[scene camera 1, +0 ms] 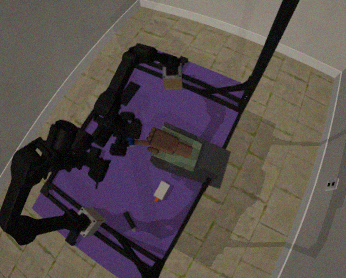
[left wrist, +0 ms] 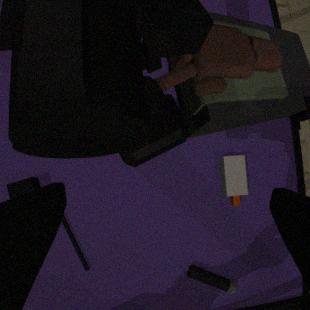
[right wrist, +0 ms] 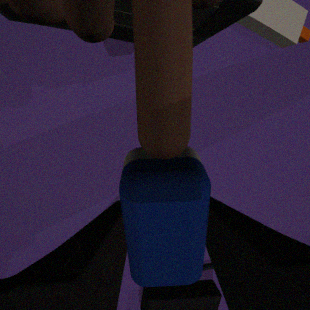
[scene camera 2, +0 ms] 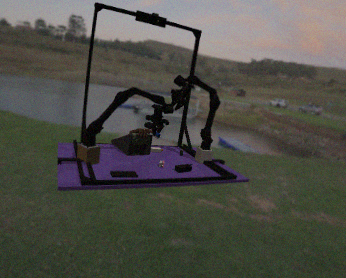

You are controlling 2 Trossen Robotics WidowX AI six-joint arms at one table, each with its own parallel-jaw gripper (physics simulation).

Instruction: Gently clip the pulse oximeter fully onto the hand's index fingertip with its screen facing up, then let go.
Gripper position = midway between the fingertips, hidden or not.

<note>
My left gripper (scene camera 1: 100,154) is open, holding nothing. Also in view: a blue pulse oximeter (right wrist: 164,202). My right gripper (scene camera 1: 129,142) grips the blue pulse oximeter. The table carries a white box with orange tip (right wrist: 280,29). Also in view: an index finger (right wrist: 162,44) and a grey-green block (left wrist: 259,84).
The white box with orange tip also shows in the left wrist view (left wrist: 233,182). My left gripper is seen too in the left wrist view (left wrist: 170,195). My right gripper shows as well in the left wrist view (left wrist: 128,101) and in the right wrist view (right wrist: 163,207). The left wrist view misses the blue pulse oximeter, which is hidden by my right arm.
</note>
